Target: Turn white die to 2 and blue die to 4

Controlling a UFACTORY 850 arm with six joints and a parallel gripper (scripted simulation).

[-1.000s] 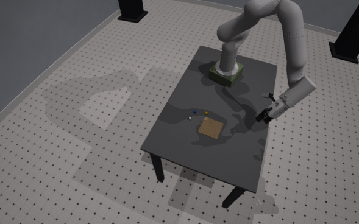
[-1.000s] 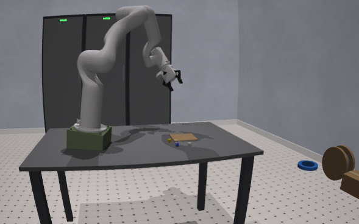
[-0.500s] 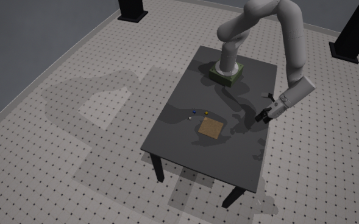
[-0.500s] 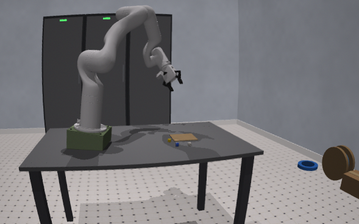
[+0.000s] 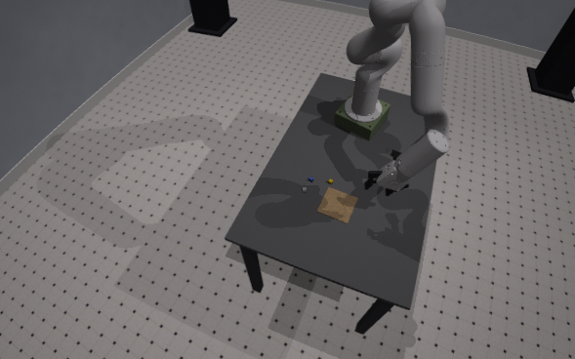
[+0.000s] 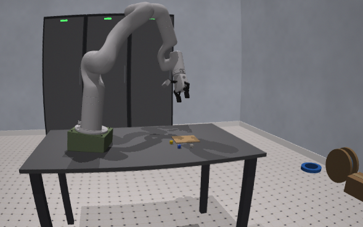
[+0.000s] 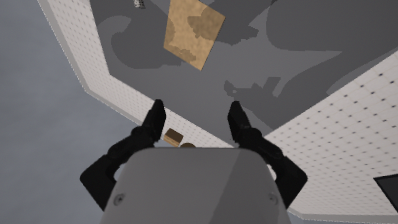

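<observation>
The white die is 29 cm to the right of my hand, 22 cm below it and 5 cm behind it. The rest, counted from my hand: blue die (28 cm to the right, 22 cm below, 11 cm behind); then yellow die (22 cm below, 19 cm to the right, 13 cm behind); then tan mat (22 cm below, 13 cm to the right, 3 cm behind).
</observation>
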